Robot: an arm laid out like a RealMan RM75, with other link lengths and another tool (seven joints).
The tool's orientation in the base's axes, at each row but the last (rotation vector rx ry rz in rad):
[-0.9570, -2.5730, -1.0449]
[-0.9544, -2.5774, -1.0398]
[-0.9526, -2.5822, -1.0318]
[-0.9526, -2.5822, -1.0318]
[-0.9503, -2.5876, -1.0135]
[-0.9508, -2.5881, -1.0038]
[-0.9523, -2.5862, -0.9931]
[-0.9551, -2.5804, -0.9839]
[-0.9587, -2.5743, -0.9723]
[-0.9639, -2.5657, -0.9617]
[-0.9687, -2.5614, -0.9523]
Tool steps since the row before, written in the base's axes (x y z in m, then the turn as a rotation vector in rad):
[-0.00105, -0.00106, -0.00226, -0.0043, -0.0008, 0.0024]
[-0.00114, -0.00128, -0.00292, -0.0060, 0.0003, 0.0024]
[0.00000, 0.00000, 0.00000, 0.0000, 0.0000, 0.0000]
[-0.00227, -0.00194, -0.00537, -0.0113, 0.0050, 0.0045]
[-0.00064, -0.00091, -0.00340, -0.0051, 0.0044, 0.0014]
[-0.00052, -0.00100, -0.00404, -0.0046, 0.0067, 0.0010]
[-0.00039, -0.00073, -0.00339, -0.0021, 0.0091, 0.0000]
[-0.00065, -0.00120, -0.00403, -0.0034, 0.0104, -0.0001]
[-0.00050, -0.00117, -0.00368, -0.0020, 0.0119, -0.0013]
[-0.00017, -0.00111, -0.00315, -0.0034, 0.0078, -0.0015]
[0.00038, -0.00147, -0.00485, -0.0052, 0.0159, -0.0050]
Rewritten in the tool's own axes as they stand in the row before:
[-0.00063, -0.00249, 0.00087, 0.0039, -0.0018, -0.0025]
[-0.00093, -0.00302, 0.00121, 0.0057, -0.0023, -0.0019]
[0.00000, 0.00000, 0.00000, 0.0000, 0.0000, 0.0000]
[-0.00136, -0.00543, 0.00253, 0.0130, -0.0020, -0.0005]
[-0.00132, -0.00274, 0.00189, 0.0067, 0.0000, 0.0017]
[-0.00171, -0.00303, 0.00233, 0.0073, 0.0014, 0.0035]
[-0.00143, -0.00244, 0.00205, 0.0061, 0.0038, 0.0059]
[-0.00175, -0.00318, 0.00222, 0.0077, 0.0036, 0.0068]
[-0.00173, -0.00286, 0.00200, 0.0069, 0.0048, 0.0088]
[-0.00176, -0.00231, 0.00165, 0.0058, 0.0014, 0.0062]
[-0.00310, -0.00297, 0.00272, 0.0098, 0.0031, 0.0141]

